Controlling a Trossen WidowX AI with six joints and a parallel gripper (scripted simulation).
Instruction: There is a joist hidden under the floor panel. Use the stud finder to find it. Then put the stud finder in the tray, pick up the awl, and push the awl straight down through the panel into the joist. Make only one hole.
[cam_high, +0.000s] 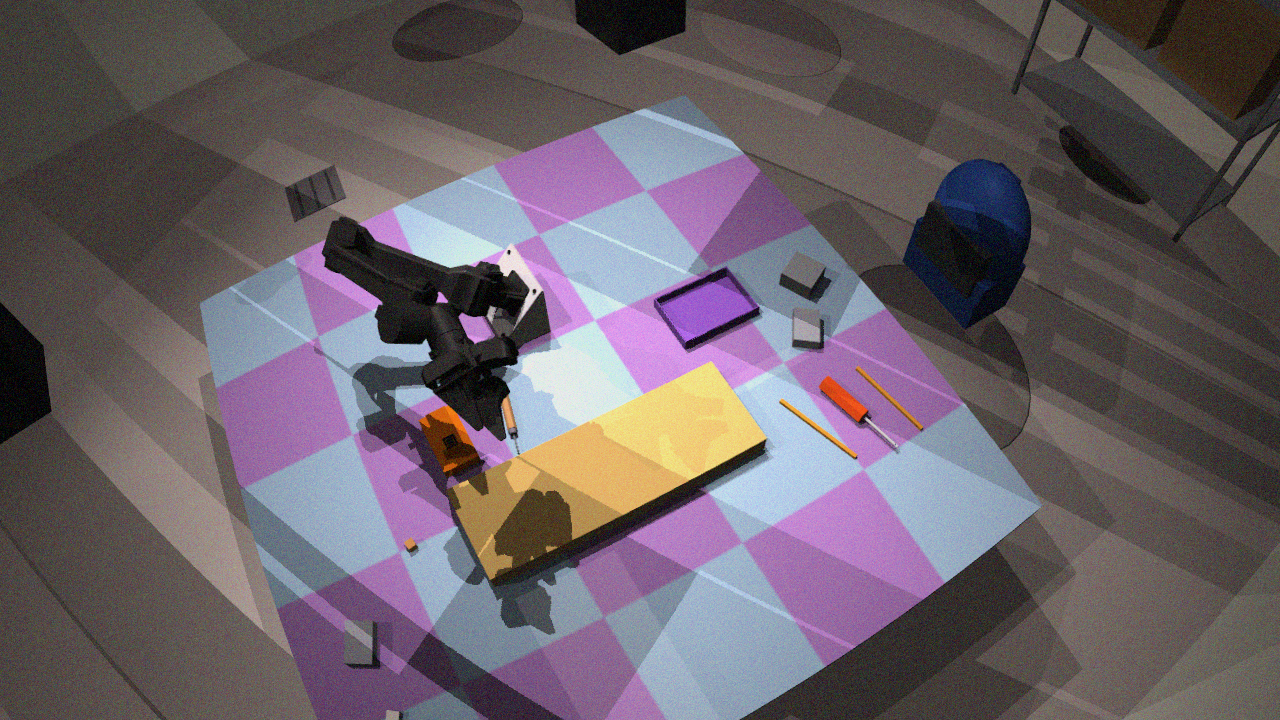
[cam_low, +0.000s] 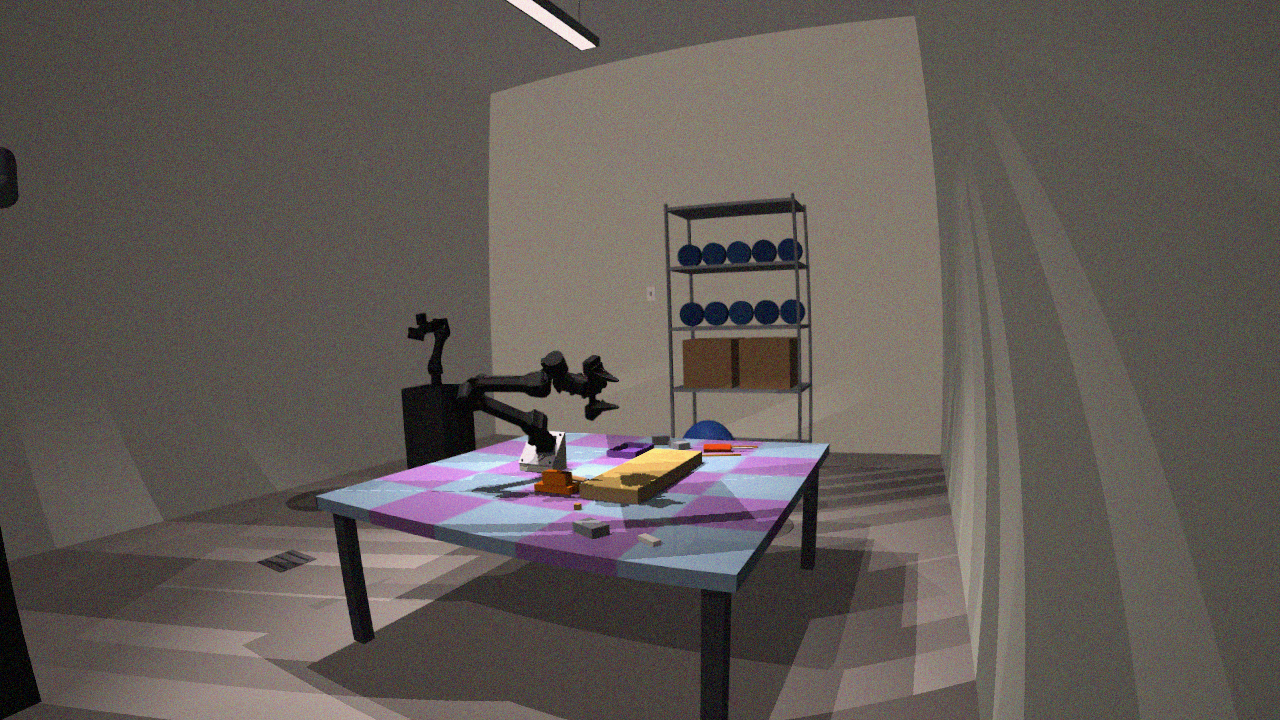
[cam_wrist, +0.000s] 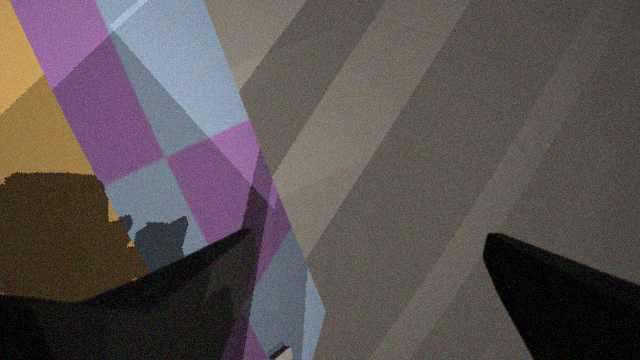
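Now: the orange stud finder 17 cm behind my gripper tip, 4 cm to the right of it and 24 cm below it. Also, from my gripper tip: awl (15 cm behind, 7 cm to the left, 28 cm below); then square indicator window (16 cm behind, 4 cm to the right, 23 cm below); then small orange cube (5 cm behind, 20 cm to the right, 28 cm below).
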